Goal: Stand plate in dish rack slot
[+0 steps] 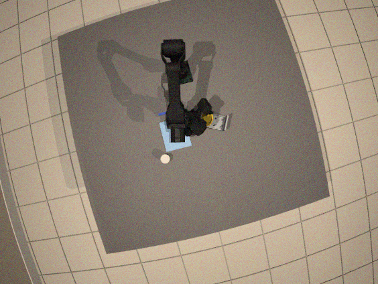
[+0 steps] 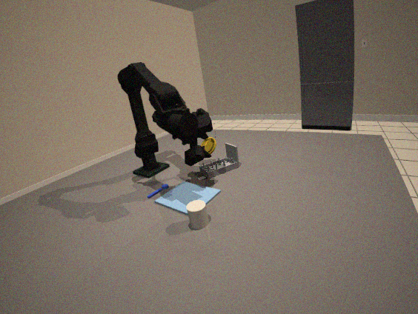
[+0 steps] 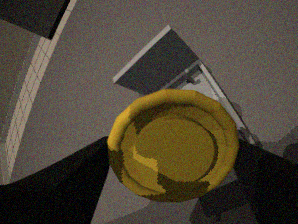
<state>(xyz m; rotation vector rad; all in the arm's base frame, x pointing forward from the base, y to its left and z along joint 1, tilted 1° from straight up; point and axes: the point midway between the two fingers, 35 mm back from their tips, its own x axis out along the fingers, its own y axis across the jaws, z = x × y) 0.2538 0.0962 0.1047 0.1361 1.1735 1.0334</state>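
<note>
Right now the grey dish rack is 70 mm below my gripper tip, 30 mm to the left of it and 10 mm ahead of it. Round my gripper tip: yellow plate: 10 mm to the right, 10 mm above; then blue spoon: 190 mm to the right, 90 mm below, 50 mm behind; then light blue mat: 160 mm to the right, 90 mm below, 60 mm ahead.
</note>
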